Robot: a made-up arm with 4 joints.
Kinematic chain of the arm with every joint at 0, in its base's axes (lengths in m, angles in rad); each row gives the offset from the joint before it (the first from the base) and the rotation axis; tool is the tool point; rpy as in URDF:
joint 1: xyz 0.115 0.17 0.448 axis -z
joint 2: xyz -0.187 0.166 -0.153 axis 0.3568 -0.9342 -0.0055
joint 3: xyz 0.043 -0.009 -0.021 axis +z
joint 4: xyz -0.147 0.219 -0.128 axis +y
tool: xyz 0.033 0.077 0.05 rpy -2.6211 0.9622 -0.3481
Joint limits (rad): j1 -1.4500..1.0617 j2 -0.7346..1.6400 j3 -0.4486..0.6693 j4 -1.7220..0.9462
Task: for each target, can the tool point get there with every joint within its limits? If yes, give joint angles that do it. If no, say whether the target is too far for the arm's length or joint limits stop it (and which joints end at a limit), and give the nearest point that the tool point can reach.
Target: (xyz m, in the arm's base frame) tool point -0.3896 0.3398 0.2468
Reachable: yes | joints -0.8121 1.1318 0.0122 -0.8167
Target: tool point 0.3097 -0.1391 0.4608
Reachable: no: joint limits stop it (at a limit: joint 1, joint 2, joint 3, joint 4) | nearest point -0.1997 -0.3002 0.3668 | short by 0.542 m
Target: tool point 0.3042 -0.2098 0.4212
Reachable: no: joint limits stop it (at a limit: joint 1, joint 2, joint 3, joint 4) | nearest point -0.1997 -0.3002 0.3668 | short by 0.515 m
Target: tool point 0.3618 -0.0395 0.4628
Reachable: no: joint limits stop it (at a limit: joint 1, joint 3, joint 4) | nearest point 0.4974 0.4542 0.3834 | short by 0.518 m
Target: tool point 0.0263 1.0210 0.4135
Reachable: no: too far | nearest point 0.0543 0.7521 0.3259 | short by 0.284 m
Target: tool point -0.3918 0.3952 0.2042
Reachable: yes | joints -0.5269 -0.1484 -0.0092 -0.9863
